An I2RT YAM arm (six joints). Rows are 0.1 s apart.
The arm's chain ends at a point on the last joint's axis. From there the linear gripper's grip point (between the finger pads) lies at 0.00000 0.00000 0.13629 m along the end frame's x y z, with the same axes.
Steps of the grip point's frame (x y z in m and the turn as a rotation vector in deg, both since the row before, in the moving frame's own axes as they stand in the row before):
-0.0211, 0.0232, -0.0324, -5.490, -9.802, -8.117
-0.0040, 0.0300, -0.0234, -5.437, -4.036, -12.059
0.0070, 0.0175, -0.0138, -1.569, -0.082, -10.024
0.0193, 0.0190, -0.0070, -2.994, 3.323, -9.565
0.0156, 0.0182, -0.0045, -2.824, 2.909, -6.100
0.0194, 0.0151, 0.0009, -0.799, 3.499, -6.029
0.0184, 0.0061, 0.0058, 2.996, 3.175, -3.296
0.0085, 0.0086, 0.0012, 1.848, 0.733, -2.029
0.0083, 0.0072, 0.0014, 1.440, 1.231, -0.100
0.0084, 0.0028, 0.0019, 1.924, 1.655, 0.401
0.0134, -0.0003, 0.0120, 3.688, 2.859, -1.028
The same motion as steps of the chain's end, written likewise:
0.0011, 0.0086, -0.0298, -5.490, -9.802, -8.117
0.0042, 0.0162, -0.0225, -5.437, -4.036, -12.059
0.0069, 0.0138, -0.0137, -1.569, -0.082, -10.024
0.0108, 0.0126, -0.0066, -2.994, 3.323, -9.565
0.0083, 0.0119, -0.0042, -2.824, 2.909, -6.100
0.0110, 0.0136, 0.0012, -0.799, 3.499, -6.029
0.0111, 0.0134, 0.0062, 2.996, 3.175, -3.296
0.0068, 0.0130, 0.0013, 1.848, 0.733, -2.029
0.0054, 0.0106, 0.0015, 1.440, 1.231, -0.100
0.0044, 0.0074, 0.0020, 1.924, 1.655, 0.401
0.0067, 0.0085, 0.0125, 3.688, 2.859, -1.028

